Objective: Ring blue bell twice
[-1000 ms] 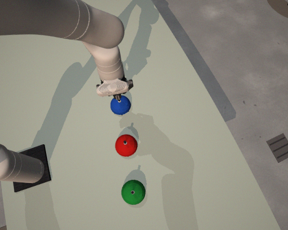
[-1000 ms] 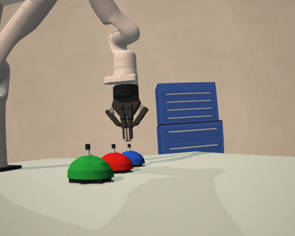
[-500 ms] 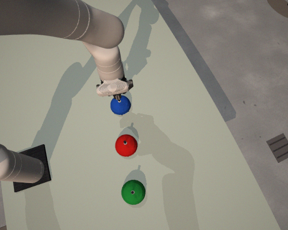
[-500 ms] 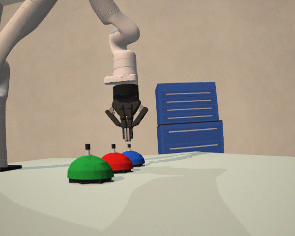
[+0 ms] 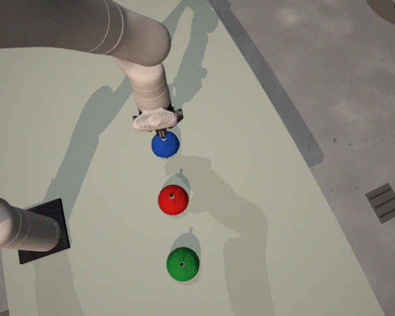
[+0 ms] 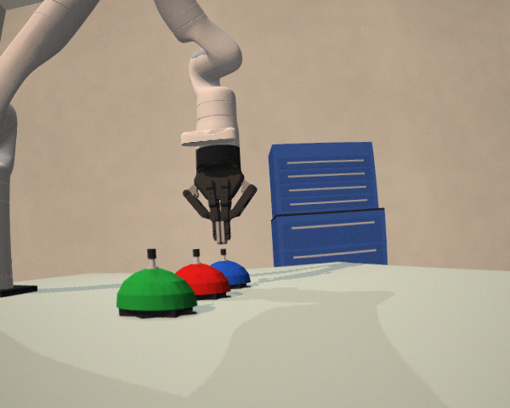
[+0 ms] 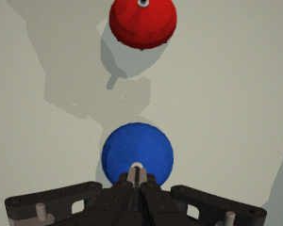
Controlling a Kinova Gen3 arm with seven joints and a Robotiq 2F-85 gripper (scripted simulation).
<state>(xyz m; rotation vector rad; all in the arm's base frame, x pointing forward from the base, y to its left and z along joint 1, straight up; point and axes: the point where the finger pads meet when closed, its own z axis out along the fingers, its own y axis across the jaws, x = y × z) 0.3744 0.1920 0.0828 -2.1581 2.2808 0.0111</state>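
Now: hand 50 mm above the blue bell. Also, from my hand: red bell 170 mm to the right, 50 mm below, 10 mm behind; then green bell 340 mm to the right, 50 mm below, 20 mm behind.
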